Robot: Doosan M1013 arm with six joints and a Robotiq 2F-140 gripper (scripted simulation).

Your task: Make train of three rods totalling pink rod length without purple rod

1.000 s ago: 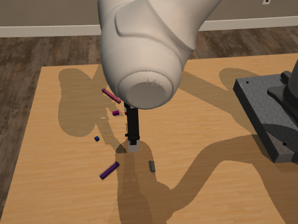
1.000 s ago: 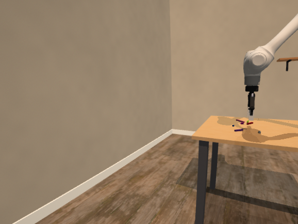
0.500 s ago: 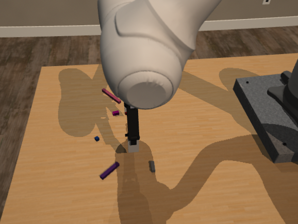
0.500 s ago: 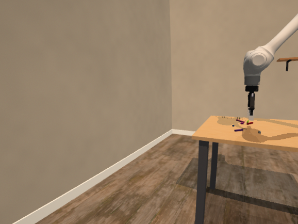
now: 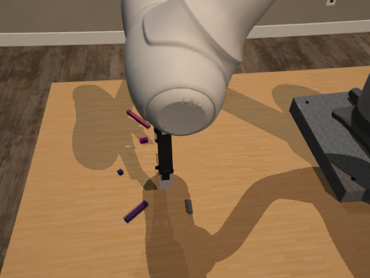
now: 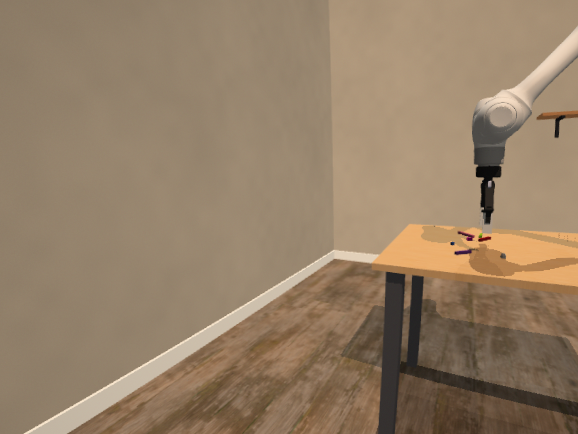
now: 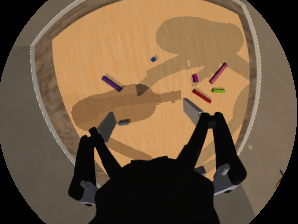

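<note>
My hand is 90 mm short of the blue rod, 50 mm to the left of it and 70 mm above it. The rest, counted from my hand: magenta rod 20 mm ahead, 140 mm to the right, 70 mm below; then grey rod 40 mm behind, 90 mm to the left, 70 mm below; then purple rod 80 mm ahead, 70 mm to the left, 70 mm below.
</note>
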